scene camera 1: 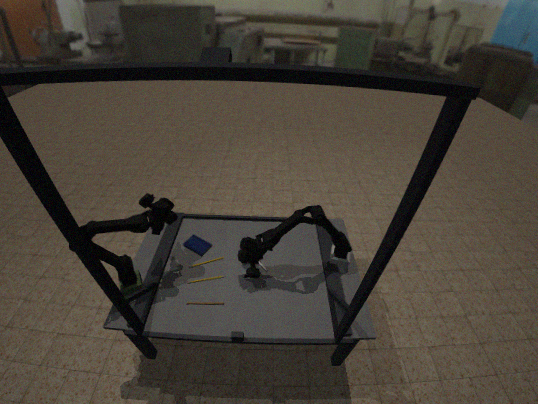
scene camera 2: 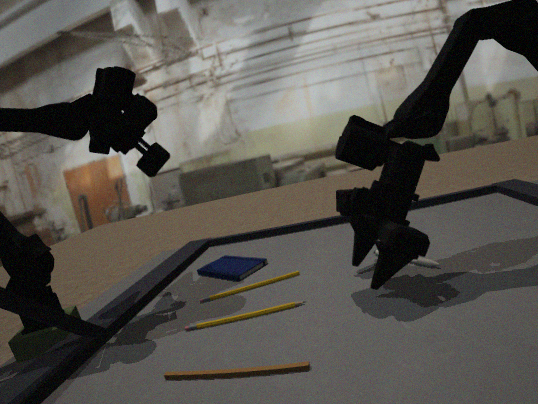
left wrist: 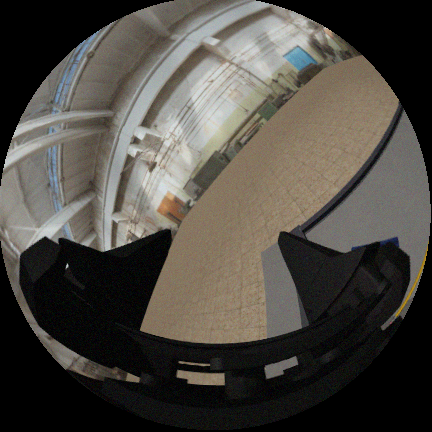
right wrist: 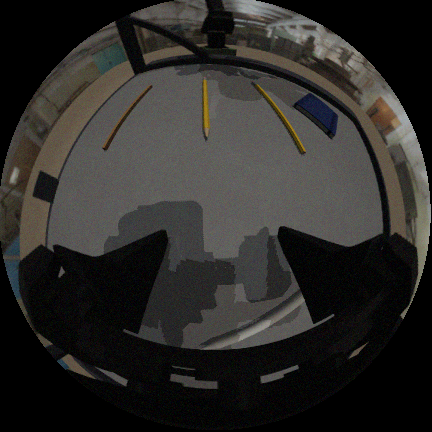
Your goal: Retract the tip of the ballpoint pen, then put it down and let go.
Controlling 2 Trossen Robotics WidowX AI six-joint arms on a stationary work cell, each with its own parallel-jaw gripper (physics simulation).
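Places are measured from the left arm's base along level axes (x ahead, y left, z up), in centimetres.
Where they show: left gripper, fingertip midpoint: (scene camera 2: 140, 143) (left wrist: 226, 236); right gripper, fingertip midpoint: (scene camera 1: 243, 270) (scene camera 2: 363, 276) (right wrist: 223, 234); left arm's base, link origin: (scene camera 1: 129, 280) (right wrist: 215, 46); right arm's base, link origin: (scene camera 1: 340, 253).
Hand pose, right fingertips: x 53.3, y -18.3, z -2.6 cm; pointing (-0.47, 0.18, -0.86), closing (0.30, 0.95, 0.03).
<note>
Things, the pixels of their centre, and the offset from my right fingertips.
- ballpoint pen, body centre: (right wrist: 265, 322) (scene camera 2: 405, 257) (scene camera 1: 258, 262) dx +10.0, dy +1.2, dz -0.9 cm
- orange-brown stick, body centre: (scene camera 2: 232, 373) (right wrist: 129, 109) (scene camera 1: 205, 303) dx -23.7, dy -7.9, dz -1.0 cm
- blue book, body centre: (scene camera 2: 231, 267) (right wrist: 319, 110) (scene camera 1: 197, 244) dx -15.2, dy +27.9, dz -0.8 cm
The ballpoint pen (scene camera 1: 263, 266) (scene camera 2: 426, 262) (right wrist: 260, 325) is slim and pale grey. It lies on the grey table top near my right gripper, partly hidden by a finger in scene camera 2 and the right wrist view. Its tip is too small to tell if it is out. My right gripper (scene camera 1: 249, 266) (scene camera 2: 365, 276) (right wrist: 223, 234) is open and empty, pointing down a little above the table. In the right wrist view the pen shows low down, between the fingers and running behind the right-hand one. My left gripper (scene camera 1: 164, 221) (scene camera 2: 127, 151) (left wrist: 226, 236) is open and empty, raised high at the picture's left.
Two yellow pencils (scene camera 1: 206, 262) (scene camera 1: 206, 279) (scene camera 2: 252, 287) (scene camera 2: 247, 316) (right wrist: 206, 107) (right wrist: 280, 118) and an orange-brown stick (scene camera 1: 205, 303) (scene camera 2: 237, 371) (right wrist: 125, 118) lie to the left. A blue book (scene camera 1: 198, 245) (scene camera 2: 233, 267) (right wrist: 318, 112) lies behind them. Dark frame posts (scene camera 1: 410, 200) stand around the table.
</note>
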